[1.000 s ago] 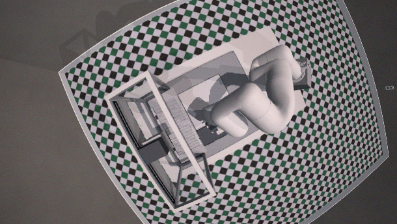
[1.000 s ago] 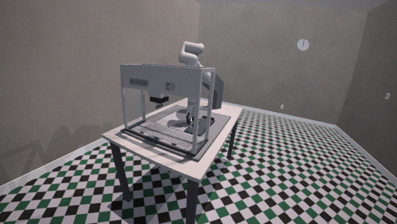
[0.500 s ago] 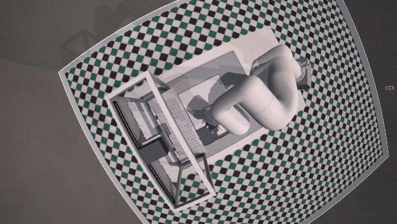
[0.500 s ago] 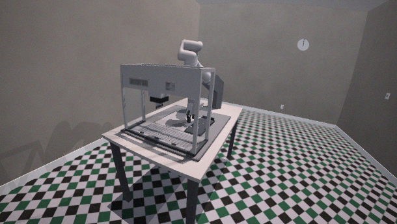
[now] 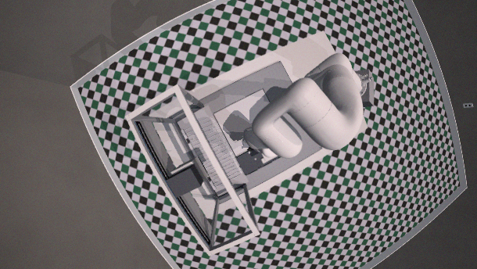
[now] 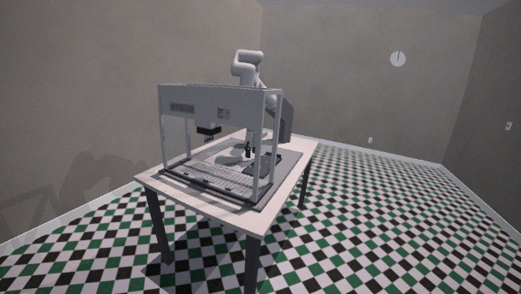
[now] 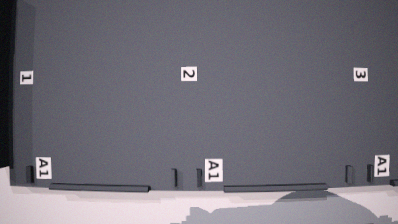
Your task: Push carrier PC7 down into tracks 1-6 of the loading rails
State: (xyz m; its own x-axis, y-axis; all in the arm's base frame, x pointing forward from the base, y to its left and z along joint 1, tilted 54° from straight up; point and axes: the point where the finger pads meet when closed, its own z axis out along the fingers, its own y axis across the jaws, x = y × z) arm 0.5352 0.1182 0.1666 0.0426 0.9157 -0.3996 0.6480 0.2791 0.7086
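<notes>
Now: hand 1 cm short of the carrier PC7, 9 cm to the right of it and 4 cm above it.
</notes>
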